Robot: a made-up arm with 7 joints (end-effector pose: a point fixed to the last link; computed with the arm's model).
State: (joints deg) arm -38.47 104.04 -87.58 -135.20 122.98 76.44 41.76
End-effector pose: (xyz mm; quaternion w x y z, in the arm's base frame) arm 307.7 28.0 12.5 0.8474 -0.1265 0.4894 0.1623
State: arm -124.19 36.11 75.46 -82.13 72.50 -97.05 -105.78
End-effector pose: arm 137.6 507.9 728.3 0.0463 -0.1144 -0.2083 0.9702
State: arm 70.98 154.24 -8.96 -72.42 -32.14 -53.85 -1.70
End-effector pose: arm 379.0 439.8 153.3 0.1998 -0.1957 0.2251 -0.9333
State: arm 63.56 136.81 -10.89 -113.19 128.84 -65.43 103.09
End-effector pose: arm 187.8 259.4 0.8 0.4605 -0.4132 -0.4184 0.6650
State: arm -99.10 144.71 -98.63 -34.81 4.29 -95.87 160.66
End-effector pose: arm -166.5 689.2 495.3 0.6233 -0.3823 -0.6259 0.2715
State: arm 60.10 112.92 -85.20 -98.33 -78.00 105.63 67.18
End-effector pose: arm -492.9 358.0 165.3 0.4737 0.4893 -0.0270 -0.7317
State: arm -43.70 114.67 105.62 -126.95 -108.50 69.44 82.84
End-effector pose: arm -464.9 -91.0 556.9 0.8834 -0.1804 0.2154 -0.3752
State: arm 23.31 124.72 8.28 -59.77 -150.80 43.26 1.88
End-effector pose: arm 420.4 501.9 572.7 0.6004 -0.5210 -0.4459 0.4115
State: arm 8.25 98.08 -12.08 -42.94 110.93 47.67 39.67
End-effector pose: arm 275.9 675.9 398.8 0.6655 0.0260 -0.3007 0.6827
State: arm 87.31 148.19 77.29 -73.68 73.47 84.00 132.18
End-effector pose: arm 667.6 -4.9 352.0 0.5566 0.1717 -0.3052 0.7534
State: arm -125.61 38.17 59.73 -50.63 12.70 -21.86 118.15
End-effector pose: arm 263.3 381.8 866.8 0.4262 0.8696 0.2493 0.0027
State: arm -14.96 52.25 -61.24 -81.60 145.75 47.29 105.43
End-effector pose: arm 404.7 69.3 -163.5 0.2781 -0.1947 0.5241 0.7811
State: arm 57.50 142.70 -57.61 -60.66 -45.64 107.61 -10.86
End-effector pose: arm 60.2 710.2 358.4 0.4717 -0.6186 -0.4894 0.3940
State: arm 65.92 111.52 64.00 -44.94 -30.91 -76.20 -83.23
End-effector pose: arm 319.6 566.8 604.1 0.3150 -0.4210 -0.0237 0.8503
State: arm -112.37 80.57 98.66 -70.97 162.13 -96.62 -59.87
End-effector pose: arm -137.3 671.5 365.7 0.3162 0.7938 -0.0427 -0.5177
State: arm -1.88 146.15 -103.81 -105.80 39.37 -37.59 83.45
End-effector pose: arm -129.4 502.0 189.1 0.9405 0.0640 -0.1562 0.2949
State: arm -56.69 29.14 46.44 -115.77 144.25 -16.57 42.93
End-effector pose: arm 191.7 356.7 659.8 0.2554 0.9484 0.1789 -0.0580
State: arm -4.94 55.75 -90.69 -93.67 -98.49 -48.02 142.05
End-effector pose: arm 12.1 -8.6 -245.1 0.7604 -0.3489 0.2348 -0.4950
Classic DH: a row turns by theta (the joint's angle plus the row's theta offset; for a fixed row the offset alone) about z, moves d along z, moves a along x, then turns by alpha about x. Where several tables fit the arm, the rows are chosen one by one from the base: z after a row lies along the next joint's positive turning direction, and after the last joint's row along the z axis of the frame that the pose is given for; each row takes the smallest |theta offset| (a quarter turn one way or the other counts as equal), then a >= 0, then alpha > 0; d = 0 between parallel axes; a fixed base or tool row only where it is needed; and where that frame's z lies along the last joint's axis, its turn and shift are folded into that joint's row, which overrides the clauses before.
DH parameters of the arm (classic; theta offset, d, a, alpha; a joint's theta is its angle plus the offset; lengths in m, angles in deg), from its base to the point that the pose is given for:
base (fixed): 0 0.3354 -0.0123 -70
joint 1: 90 0.0151 0.0224 90
joint 2: 70 -0.0369 0.023 -90
joint 3: -90 -0.252 0.0524 -90
joint 4: 0 0.0302 -0.0543 90
joint 5: 0 -0.4889 0.0139 -90
joint 6: 0 -0.0092 0.0252 90
joint 7: -30.76 0 -0.0049 0
tool (fixed): 30.76 0.0271 0 0

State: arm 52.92 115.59 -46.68 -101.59 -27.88 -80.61 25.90
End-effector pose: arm -75.7 416.8 -17.4 0.6010 -0.6049 -0.0859 -0.5153
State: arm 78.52 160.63 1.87 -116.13 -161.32 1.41 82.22
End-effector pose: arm 203.2 191.0 -59.3 0.3450 0.0738 0.0175 0.9355
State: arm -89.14 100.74 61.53 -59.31 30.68 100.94 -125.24
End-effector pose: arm -370.1 527.0 704.1 0.5234 0.6490 -0.4815 -0.2702
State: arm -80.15 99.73 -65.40 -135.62 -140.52 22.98 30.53
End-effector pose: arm 403.2 -98.6 394.5 0.5950 -0.6814 0.2402 0.3522
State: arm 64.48 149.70 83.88 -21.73 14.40 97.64 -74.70
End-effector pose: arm 550.1 287.1 781.6 0.7298 0.5372 0.4072 -0.1140
